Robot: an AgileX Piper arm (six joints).
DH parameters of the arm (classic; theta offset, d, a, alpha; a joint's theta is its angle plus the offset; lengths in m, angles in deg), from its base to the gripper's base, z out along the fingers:
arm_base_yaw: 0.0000 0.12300 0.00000 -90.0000
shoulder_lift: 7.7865 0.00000 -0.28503 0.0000
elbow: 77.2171 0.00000 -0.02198 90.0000
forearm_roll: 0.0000 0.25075 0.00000 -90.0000
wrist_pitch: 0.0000 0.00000 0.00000 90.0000
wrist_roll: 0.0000 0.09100 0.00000 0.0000
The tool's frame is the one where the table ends.
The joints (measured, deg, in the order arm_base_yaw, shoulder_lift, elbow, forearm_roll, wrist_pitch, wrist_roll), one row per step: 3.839 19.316 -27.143 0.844 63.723 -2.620; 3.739 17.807 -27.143 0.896 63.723 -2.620; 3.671 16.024 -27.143 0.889 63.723 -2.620; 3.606 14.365 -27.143 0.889 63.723 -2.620; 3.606 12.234 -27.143 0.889 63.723 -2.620; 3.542 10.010 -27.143 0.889 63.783 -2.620; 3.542 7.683 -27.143 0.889 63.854 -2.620; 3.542 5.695 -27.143 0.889 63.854 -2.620; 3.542 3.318 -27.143 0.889 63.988 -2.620; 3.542 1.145 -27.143 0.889 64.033 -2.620; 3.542 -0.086 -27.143 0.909 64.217 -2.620; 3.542 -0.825 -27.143 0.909 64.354 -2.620; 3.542 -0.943 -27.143 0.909 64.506 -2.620
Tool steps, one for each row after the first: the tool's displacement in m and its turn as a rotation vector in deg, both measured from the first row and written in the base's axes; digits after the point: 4 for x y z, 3 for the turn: -0.0036 -0.0002 0.0011 0.150 -1.502 -0.088; -0.0079 -0.0006 0.0023 0.259 -3.282 -0.157; -0.0119 -0.0009 0.0032 0.365 -4.938 -0.221; -0.0171 -0.0012 0.0043 0.503 -7.064 -0.220; -0.0226 -0.0016 0.0051 0.638 -9.224 -0.282; -0.0284 -0.0019 0.0058 0.782 -11.475 -0.280; -0.0334 -0.0022 0.0062 0.910 -13.459 -0.279; -0.0394 -0.0026 0.0063 1.053 -15.698 -0.275; -0.0448 -0.0029 0.0063 1.190 -17.821 -0.273; -0.0481 -0.0031 0.0060 1.274 -18.865 -0.262; -0.0500 -0.0032 0.0057 1.312 -19.466 -0.260; -0.0504 -0.0032 0.0055 1.309 -19.432 -0.258
